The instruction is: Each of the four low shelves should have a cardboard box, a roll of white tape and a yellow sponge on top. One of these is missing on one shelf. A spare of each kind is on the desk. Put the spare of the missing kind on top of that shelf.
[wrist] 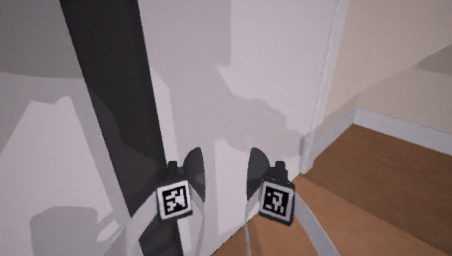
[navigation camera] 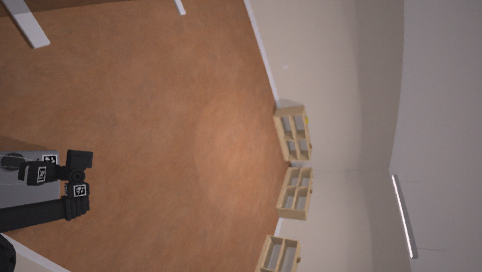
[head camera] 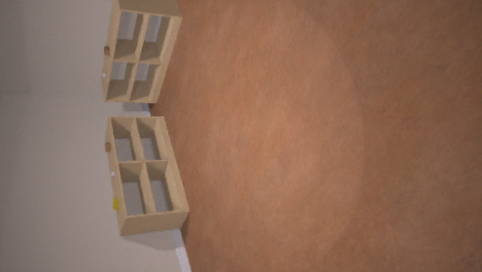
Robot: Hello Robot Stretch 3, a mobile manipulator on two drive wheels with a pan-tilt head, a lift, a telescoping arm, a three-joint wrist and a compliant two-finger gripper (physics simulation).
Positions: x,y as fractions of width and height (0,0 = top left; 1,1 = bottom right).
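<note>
There is a white door (wrist: 0.50,0.33) here, and my own gripper (wrist: 0.50,0.65) shares that view with it.
</note>
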